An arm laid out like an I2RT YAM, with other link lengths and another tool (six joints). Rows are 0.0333 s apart.
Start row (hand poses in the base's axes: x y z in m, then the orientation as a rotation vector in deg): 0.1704 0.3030 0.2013 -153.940 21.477 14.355
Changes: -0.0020 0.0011 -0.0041 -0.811 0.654 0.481; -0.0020 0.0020 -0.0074 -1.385 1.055 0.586; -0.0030 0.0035 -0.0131 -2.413 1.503 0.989; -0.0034 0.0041 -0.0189 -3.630 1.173 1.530; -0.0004 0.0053 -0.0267 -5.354 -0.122 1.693; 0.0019 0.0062 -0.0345 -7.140 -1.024 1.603; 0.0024 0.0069 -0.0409 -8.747 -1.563 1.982; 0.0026 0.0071 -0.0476 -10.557 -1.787 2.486; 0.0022 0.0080 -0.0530 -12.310 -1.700 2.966; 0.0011 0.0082 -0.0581 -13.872 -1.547 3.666; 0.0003 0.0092 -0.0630 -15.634 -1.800 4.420; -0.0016 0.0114 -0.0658 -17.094 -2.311 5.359; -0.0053 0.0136 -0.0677 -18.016 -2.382 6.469; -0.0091 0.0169 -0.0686 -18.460 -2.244 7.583; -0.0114 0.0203 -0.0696 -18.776 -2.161 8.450; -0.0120 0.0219 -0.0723 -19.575 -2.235 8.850; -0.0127 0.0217 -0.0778 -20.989 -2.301 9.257; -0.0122 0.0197 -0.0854 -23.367 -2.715 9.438; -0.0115 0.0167 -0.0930 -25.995 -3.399 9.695; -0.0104 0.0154 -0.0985 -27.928 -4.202 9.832
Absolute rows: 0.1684 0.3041 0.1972 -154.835 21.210 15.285; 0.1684 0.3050 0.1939 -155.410 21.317 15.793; 0.1674 0.3065 0.1882 -156.501 21.136 16.403; 0.1670 0.3071 0.1824 -157.843 20.568 15.967; 0.1700 0.3083 0.1746 -159.616 20.320 14.009; 0.1723 0.3092 0.1668 -161.363 20.549 12.482; 0.1728 0.3099 0.1604 -163.037 20.199 11.608; 0.1730 0.3101 0.1537 -164.936 19.807 11.173; 0.1726 0.3110 0.1483 -166.772 19.527 11.173; 0.1715 0.3112 0.1432 -168.473 18.905 11.364; 0.1707 0.3122 0.1383 -170.379 18.099 10.950; 0.1688 0.3144 0.1355 -172.022 16.862 10.256; 0.1651 0.3166 0.1336 -173.168 15.396 10.343; 0.1613 0.3199 0.1327 -173.836 13.890 10.820; 0.1590 0.3233 0.1317 -174.317 12.697 11.160; 0.1584 0.3249 0.1290 -175.180 12.221 11.041; 0.1577 0.3247 0.1235 -176.651 11.837 10.830; 0.1582 0.3227 0.1159 -179.025 11.830 9.847; 0.1589 0.3197 0.1083 177.235 -11.368 -8.195; 0.1600 0.3184 0.1028 175.509 -10.983 -6.529
